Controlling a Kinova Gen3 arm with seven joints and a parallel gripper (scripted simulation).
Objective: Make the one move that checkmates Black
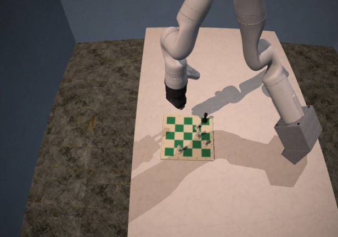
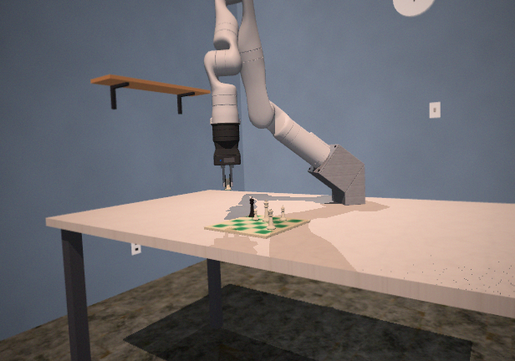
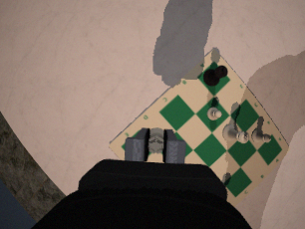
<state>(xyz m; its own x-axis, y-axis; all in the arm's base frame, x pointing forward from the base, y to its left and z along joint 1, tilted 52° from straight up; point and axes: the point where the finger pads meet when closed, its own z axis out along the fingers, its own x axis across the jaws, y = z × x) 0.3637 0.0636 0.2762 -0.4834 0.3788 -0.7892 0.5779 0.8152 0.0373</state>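
Right now the chessboard is 3 cm behind my hand, 8 cm to the left of it and 13 cm below it. From my hand the other things lie so: black piece: 11 cm behind, 1 cm to the left, 9 cm below.
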